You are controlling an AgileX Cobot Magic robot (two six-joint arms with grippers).
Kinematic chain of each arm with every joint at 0, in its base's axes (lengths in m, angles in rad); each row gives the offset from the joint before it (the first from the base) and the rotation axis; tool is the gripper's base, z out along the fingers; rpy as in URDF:
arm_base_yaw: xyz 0 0 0.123 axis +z
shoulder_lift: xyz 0 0 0 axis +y
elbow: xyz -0.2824 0 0.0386 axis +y
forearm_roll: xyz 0.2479 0 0.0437 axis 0.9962 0 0.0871
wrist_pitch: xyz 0 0 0 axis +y
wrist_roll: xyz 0.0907 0 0.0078 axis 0.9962 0 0.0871
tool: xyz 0 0 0 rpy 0 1.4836 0
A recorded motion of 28 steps. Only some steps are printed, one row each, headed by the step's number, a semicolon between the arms.
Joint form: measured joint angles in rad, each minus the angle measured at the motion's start. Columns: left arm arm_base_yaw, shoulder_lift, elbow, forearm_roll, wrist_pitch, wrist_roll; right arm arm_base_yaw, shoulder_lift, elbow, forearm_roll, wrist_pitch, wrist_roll.
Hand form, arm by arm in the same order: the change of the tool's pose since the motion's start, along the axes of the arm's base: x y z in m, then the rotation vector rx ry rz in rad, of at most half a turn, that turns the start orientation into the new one. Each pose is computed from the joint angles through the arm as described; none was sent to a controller.
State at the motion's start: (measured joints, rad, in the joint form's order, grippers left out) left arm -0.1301 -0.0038 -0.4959 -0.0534 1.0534 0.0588; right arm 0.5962 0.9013 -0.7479 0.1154 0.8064 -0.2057
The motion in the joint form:
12: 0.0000 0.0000 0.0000 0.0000 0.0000 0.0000; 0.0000 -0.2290 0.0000 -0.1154 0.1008 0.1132
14: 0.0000 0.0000 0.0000 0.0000 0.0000 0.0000; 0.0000 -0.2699 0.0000 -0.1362 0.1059 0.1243
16: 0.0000 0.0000 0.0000 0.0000 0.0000 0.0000; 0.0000 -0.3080 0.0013 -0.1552 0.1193 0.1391
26: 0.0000 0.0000 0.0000 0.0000 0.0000 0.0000; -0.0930 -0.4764 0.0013 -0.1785 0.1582 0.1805
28: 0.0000 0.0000 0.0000 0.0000 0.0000 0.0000; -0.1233 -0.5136 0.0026 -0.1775 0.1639 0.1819
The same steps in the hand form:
12: 0.0000 0.0000 0.0000 0.0000 0.0000 0.0000; -0.0382 -0.0351 0.0253 0.0385 -0.1230 -0.0815
14: 0.0000 0.0000 0.0000 0.0000 0.0000 0.0000; -0.0447 -0.0413 0.0294 0.0494 -0.1593 -0.0927
16: 0.0000 0.0000 0.0000 0.0000 0.0000 0.0000; -0.0512 -0.0474 0.0320 0.0569 -0.1830 -0.1068
26: 0.0000 0.0000 0.0000 0.0000 0.0000 0.0000; -0.0800 -0.0755 0.0421 0.1300 -0.2879 -0.2372
28: 0.0000 0.0000 0.0000 0.0000 0.0000 0.0000; -0.0869 -0.0810 0.0432 0.1447 -0.3137 -0.2687

